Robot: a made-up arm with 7 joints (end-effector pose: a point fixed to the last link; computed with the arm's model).
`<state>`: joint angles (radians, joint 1 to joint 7).
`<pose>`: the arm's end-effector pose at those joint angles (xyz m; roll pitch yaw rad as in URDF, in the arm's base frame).
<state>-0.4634 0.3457 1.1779 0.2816 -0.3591 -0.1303 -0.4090</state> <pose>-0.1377 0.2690 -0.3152 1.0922 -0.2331 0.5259</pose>
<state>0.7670 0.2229 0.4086 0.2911 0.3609 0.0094 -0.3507</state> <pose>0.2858 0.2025 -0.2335 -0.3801 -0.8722 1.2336</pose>
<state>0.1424 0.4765 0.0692 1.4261 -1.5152 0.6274 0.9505</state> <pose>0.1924 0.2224 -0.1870 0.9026 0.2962 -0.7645</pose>
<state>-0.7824 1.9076 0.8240 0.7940 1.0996 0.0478 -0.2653</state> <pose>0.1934 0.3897 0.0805 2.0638 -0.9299 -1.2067</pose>
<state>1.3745 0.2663 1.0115 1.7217 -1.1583 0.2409 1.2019</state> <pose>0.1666 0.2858 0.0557 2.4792 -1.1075 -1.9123</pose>
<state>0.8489 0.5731 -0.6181 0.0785 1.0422 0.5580 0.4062</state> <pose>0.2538 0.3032 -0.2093 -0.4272 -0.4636 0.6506</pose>
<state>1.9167 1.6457 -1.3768 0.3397 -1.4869 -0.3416 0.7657</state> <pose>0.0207 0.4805 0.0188 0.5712 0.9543 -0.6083</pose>
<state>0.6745 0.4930 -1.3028 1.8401 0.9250 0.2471 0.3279</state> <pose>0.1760 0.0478 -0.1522 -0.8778 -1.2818 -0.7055</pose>
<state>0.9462 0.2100 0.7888 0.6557 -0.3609 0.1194 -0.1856</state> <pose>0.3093 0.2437 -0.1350 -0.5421 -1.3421 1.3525</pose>
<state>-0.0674 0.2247 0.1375 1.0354 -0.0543 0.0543 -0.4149</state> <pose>0.1213 0.1872 -0.3025 0.8621 -0.8861 -0.2607</pose>
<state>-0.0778 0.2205 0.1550 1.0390 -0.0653 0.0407 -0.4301</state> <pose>0.1182 0.1883 -0.3031 0.8922 -0.8911 -0.2654</pose>
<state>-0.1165 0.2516 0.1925 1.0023 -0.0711 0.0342 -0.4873</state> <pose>0.1022 0.2032 -0.3079 0.9766 -0.8240 -0.2488</pose>
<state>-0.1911 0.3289 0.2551 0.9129 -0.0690 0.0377 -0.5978</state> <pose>0.0688 0.2355 -0.3133 1.1336 -0.6697 -0.2026</pose>
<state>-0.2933 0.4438 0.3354 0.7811 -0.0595 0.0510 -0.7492</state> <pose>0.0219 0.2802 -0.3091 1.3587 -0.4605 -0.1291</pose>
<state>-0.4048 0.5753 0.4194 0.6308 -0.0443 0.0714 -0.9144</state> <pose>-0.0266 0.3266 -0.2891 1.6242 -0.2521 -0.0340</pose>
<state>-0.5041 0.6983 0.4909 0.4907 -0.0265 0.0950 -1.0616</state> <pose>-0.0641 0.3645 -0.2590 1.8822 -0.0913 0.0679</pose>
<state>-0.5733 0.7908 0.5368 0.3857 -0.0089 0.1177 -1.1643</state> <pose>-0.0856 0.3889 -0.2315 2.0772 0.0055 0.1538</pose>
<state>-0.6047 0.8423 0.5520 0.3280 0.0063 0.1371 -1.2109</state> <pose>-0.0938 0.4008 -0.2158 2.1753 0.0502 0.2064</pose>
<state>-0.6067 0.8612 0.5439 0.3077 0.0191 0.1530 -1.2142</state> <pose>-0.0943 0.4046 -0.2113 2.1931 0.0653 0.2292</pose>
